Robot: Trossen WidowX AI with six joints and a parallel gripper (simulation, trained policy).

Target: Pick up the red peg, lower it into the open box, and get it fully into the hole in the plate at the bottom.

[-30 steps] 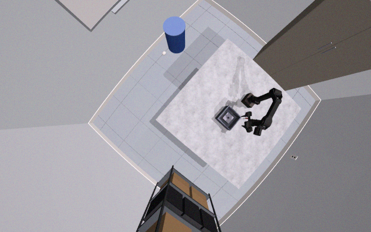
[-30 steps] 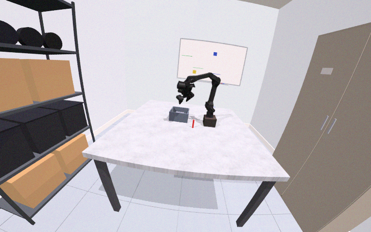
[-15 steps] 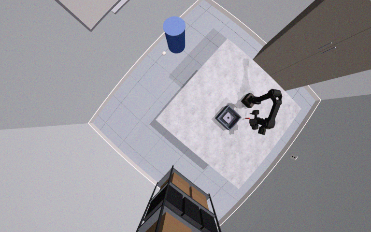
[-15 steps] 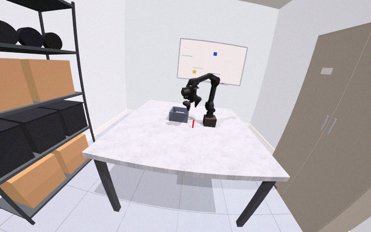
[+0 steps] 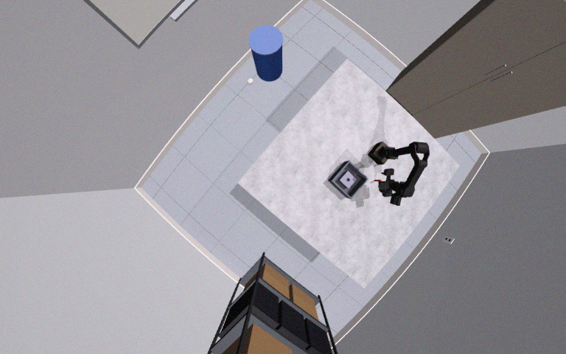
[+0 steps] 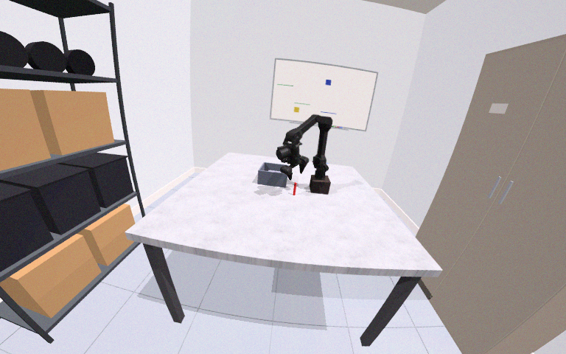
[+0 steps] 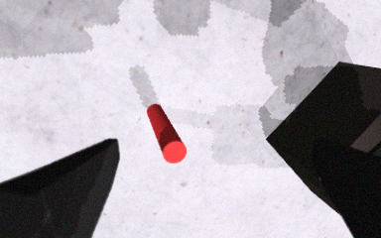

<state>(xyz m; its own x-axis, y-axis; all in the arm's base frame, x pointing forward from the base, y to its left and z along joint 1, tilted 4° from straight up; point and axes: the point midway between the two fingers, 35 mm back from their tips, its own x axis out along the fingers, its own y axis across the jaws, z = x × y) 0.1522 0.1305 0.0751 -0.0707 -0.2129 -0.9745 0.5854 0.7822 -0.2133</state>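
Right now my gripper tip is 1 cm past the red peg, 2 cm to the right of it and 7 cm above it. The rest, counted from my gripper tip: plate: 17 cm ahead, 14 cm to the right, 7 cm below; then grey box: 17 cm ahead, 14 cm to the right, 9 cm below.
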